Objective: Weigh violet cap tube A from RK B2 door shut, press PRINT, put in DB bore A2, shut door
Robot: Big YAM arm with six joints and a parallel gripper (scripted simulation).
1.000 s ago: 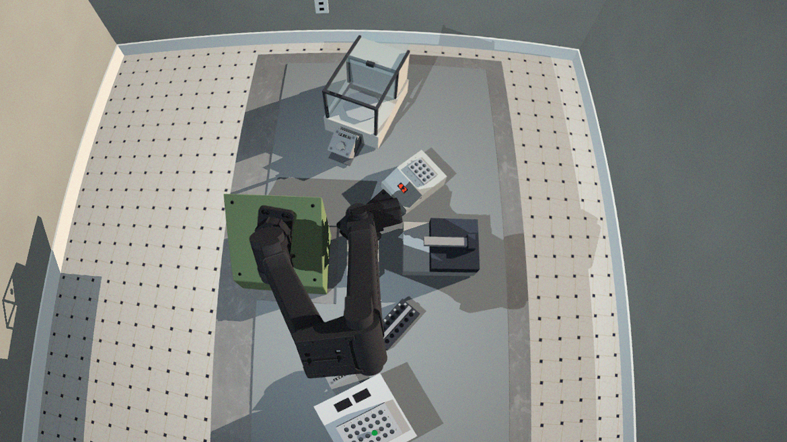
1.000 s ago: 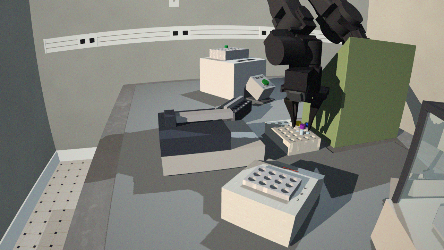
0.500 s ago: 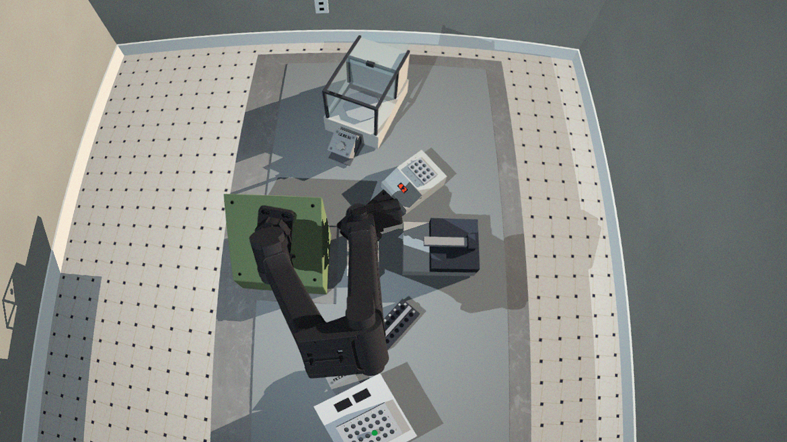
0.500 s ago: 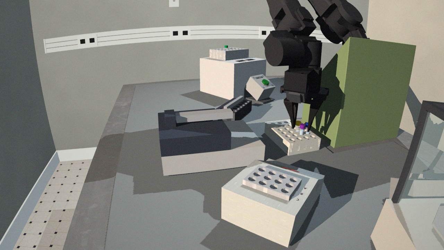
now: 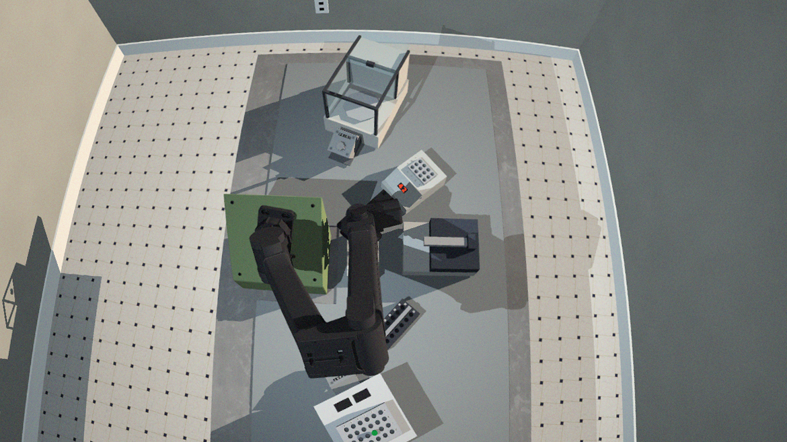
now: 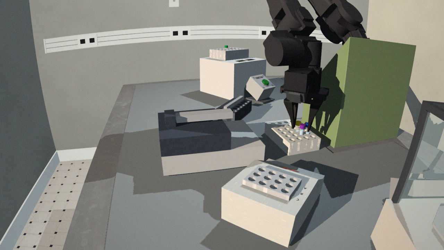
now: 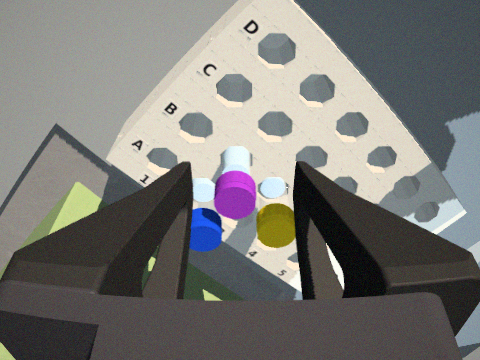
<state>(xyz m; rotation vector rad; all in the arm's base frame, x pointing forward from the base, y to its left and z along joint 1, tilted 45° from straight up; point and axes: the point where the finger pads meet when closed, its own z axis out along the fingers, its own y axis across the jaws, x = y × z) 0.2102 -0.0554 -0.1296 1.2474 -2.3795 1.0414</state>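
Right now the tube rack RK is 1 cm ahead of my hand, 3 cm to the right of it and 3 cm below it. Round my hand: dry block DB 12 cm ahead, 21 cm to the left, 2 cm below; spectrophotometer SP 22 cm ahead, 2 cm to the left, 2 cm above; magnet block 12 cm ahead, 21 cm to the right, 3 cm below.
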